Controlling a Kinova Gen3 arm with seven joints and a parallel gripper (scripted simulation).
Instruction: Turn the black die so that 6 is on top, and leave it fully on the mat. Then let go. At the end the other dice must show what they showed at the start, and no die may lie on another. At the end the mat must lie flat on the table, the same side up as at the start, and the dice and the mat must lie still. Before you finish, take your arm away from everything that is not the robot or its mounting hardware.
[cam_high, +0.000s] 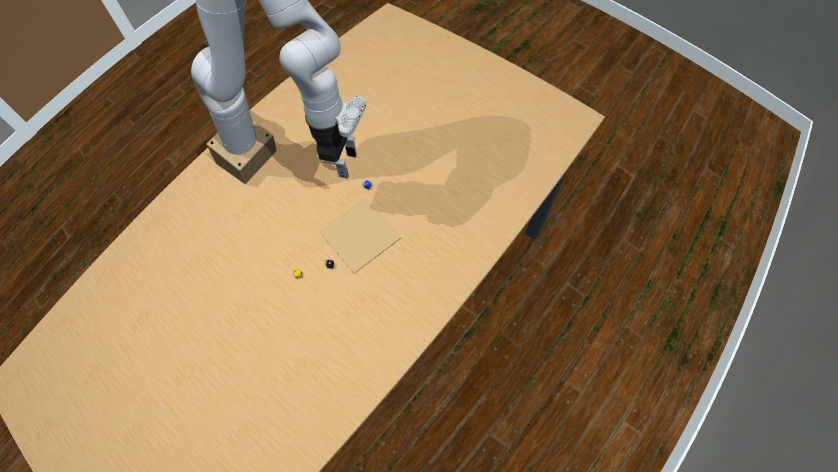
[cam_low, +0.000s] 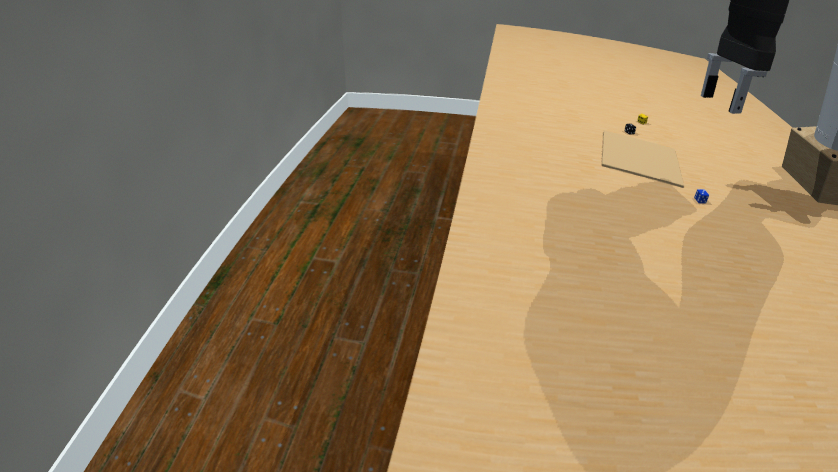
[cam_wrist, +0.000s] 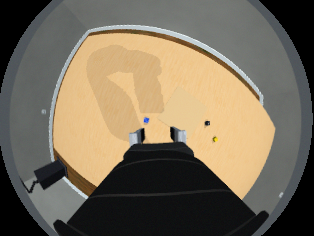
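Right now the black die is 8 cm ahead of my hand, 17 cm to the right of it and 15 cm below it. From my hand the other things lie so: blue die 4 cm to the left, 15 cm below; then tan mat 8 cm ahead, 7 cm to the right, 16 cm below; then yellow die 4 cm ahead, 24 cm to the right, 15 cm below.
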